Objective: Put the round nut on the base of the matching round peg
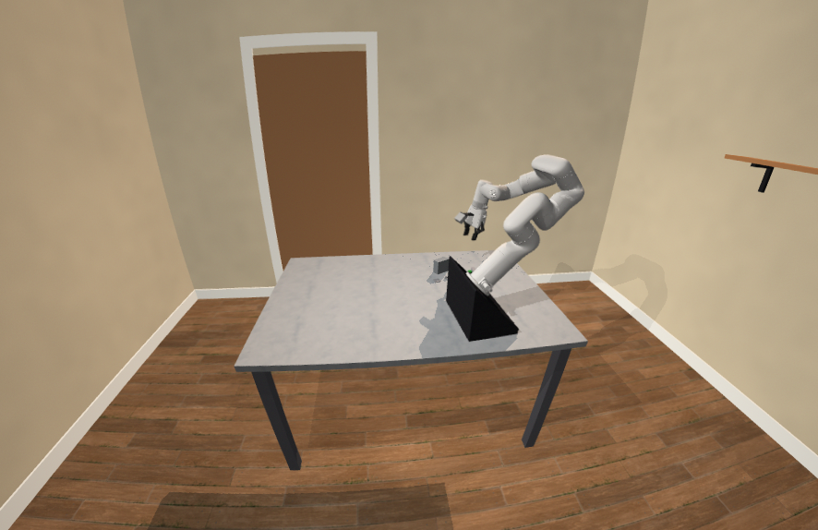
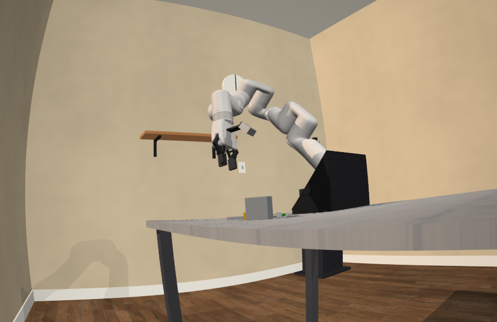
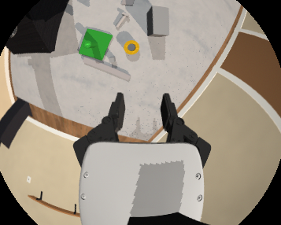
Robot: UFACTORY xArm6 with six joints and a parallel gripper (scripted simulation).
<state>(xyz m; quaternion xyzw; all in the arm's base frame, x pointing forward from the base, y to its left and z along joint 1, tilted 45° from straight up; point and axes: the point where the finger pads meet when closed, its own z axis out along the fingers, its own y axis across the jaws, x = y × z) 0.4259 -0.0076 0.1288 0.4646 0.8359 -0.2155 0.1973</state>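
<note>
Right now the peg is 4 cm behind my hand, 6 cm to the left of it and 19 cm below it. The rest, counted from my hand: flat grey bar: 8 cm behind, 3 cm to the right, 19 cm below; then grey block: 2 cm behind, 15 cm to the left, 16 cm below.
</note>
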